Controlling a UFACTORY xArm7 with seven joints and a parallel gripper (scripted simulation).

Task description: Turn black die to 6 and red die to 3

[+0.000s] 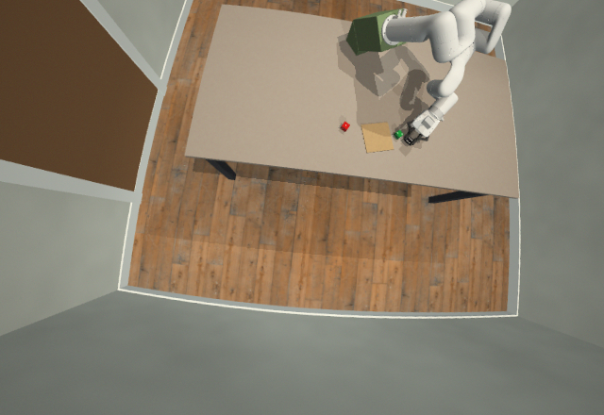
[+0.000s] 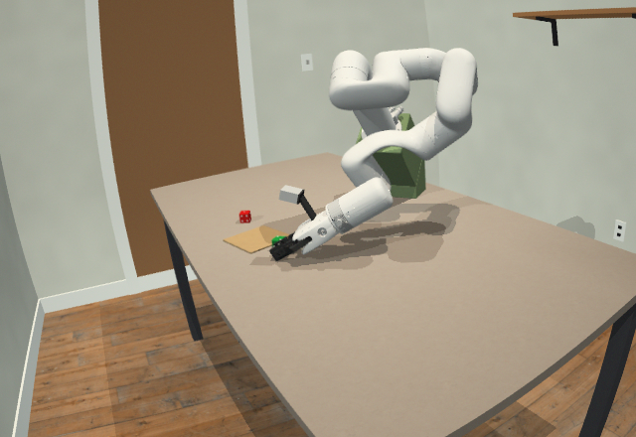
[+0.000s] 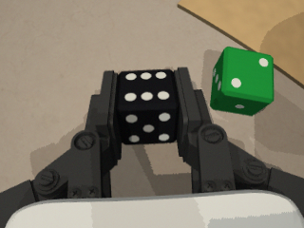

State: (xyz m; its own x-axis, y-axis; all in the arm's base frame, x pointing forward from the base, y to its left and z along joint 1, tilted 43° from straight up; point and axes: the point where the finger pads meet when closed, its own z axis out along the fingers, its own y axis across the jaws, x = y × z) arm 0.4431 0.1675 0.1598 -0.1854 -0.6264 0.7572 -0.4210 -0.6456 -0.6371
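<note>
My gripper is now right at the black die. Round my hand: tan mat 160 mm to the right, 20 mm below, 20 mm ahead; red die 320 mm to the right, 10 mm below, 10 mm ahead; green die 60 mm to the right, 10 mm below, 10 mm behind.
</note>
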